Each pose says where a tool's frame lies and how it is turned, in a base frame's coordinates. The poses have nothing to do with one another.
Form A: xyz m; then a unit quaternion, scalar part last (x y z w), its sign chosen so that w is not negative.
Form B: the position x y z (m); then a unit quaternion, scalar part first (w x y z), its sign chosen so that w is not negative. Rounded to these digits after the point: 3 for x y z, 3 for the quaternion.
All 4 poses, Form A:
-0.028 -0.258 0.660 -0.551 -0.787 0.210 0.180
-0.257 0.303 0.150 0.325 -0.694 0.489 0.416
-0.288 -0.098 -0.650 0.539 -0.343 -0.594 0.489
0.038 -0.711 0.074 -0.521 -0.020 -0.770 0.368
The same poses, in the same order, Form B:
-0.028 -0.258 0.660 0.180 -0.551 -0.787 0.210
-0.257 0.303 0.150 0.416 0.325 -0.694 0.489
-0.288 -0.098 -0.650 0.489 0.539 -0.343 -0.594
0.038 -0.711 0.074 0.368 -0.521 -0.020 -0.770

